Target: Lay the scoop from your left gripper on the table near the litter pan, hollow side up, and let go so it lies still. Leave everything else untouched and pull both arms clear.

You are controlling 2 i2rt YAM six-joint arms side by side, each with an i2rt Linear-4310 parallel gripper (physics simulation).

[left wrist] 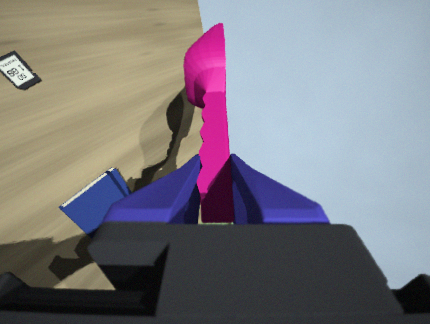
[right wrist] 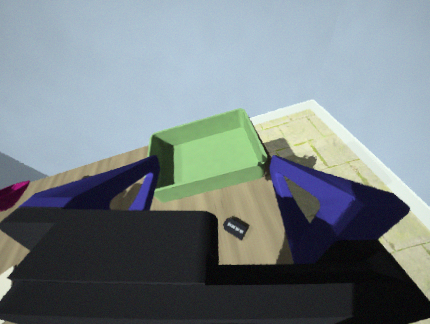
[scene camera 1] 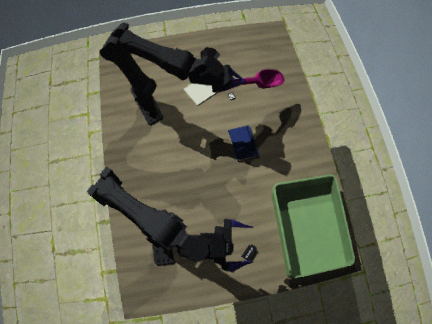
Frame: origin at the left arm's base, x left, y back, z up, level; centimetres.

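Seen in the pictures: left gripper, fingertip midpoint: (left wrist: 215,161) (scene camera 1: 242,82); right gripper, fingertip midpoint: (right wrist: 214,161) (scene camera 1: 252,244); left arm's base at its link origin: (scene camera 1: 146,103).
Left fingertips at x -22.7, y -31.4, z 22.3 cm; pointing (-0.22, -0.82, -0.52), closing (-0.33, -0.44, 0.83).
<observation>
Pixels of each thing's top centre, then the offset from my left fingertips to it.
- green litter pan at its top centre: (right wrist: 199,145) (scene camera 1: 314,224) dx -54.7, dy +1.7, dz -13.9 cm
- blue book at its top centre: (left wrist: 115,216) (scene camera 1: 243,142) dx -12.9, dy +5.7, dz -21.1 cm
- white pad at its top centre: (scene camera 1: 204,87) dx +16.9, dy +6.8, dz -21.8 cm
- small white-labelled item at its top centre: (left wrist: 17,71) (scene camera 1: 231,96) dx +7.8, dy -1.0, dz -22.1 cm
- small dark item at its top centre: (right wrist: 233,226) (scene camera 1: 249,251) dx -50.6, dy +25.4, dz -20.8 cm
My left gripper (scene camera 1: 244,80) (left wrist: 215,161) is shut on the handle of the magenta scoop (scene camera 1: 270,78) (left wrist: 214,120) (right wrist: 12,195) and holds it above the table. The scoop's shadow falls well apart from it, and its hollow faces the scene camera. The green litter pan (scene camera 1: 320,230) (right wrist: 215,155) stands at the lower right in scene camera 1, well away from the scoop. My right gripper (scene camera 1: 252,244) (right wrist: 214,161) is open and empty, left of the pan in scene camera 1.
A blue book (scene camera 1: 243,141) (left wrist: 95,201) lies above and left of the pan. A white pad (scene camera 1: 200,93) lies partly under the left gripper, with a small white-labelled item (scene camera 1: 231,96) (left wrist: 19,70) beside it. A small dark item (scene camera 1: 249,252) (right wrist: 236,228) lies near the right fingers.
</observation>
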